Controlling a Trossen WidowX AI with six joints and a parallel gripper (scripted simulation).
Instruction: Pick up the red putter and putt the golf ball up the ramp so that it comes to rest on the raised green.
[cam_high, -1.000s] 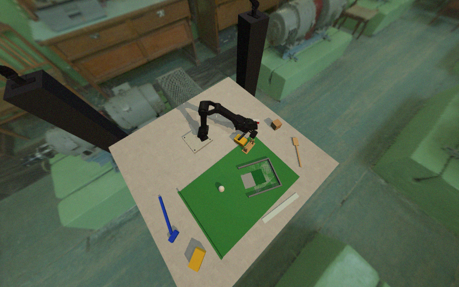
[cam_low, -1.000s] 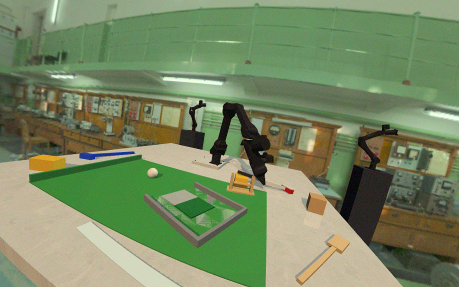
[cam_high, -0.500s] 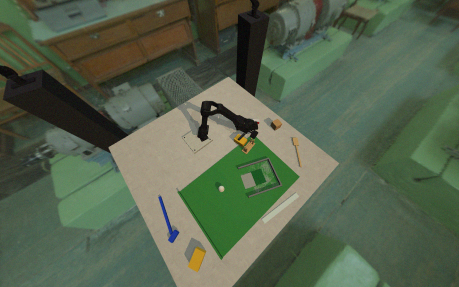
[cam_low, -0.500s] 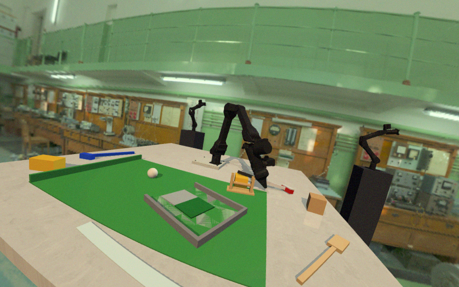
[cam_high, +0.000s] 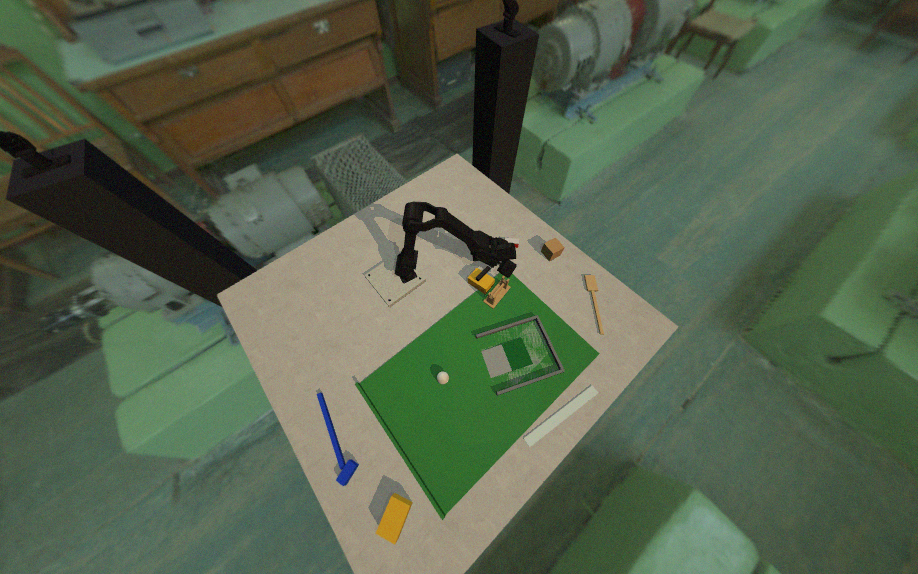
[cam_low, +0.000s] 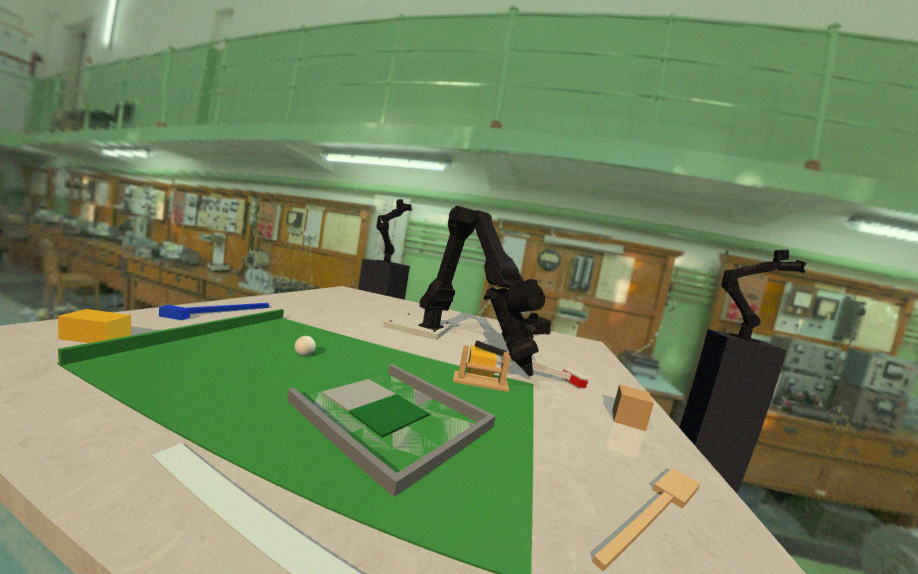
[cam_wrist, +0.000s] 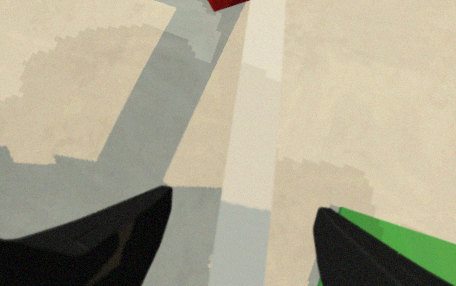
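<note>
Now: gripper tip 120 mm short of the wooden stand, 80 mm to the left of it and 20 mm below it. Round my gripper tip: red putter: 20 mm above, 10 mm to the left, 10 mm behind; then wooden cube: 230 mm to the left, 80 mm ahead, 10 mm above; then wooden mallet: 330 mm ahead, 240 mm to the left, 10 mm below.
</note>
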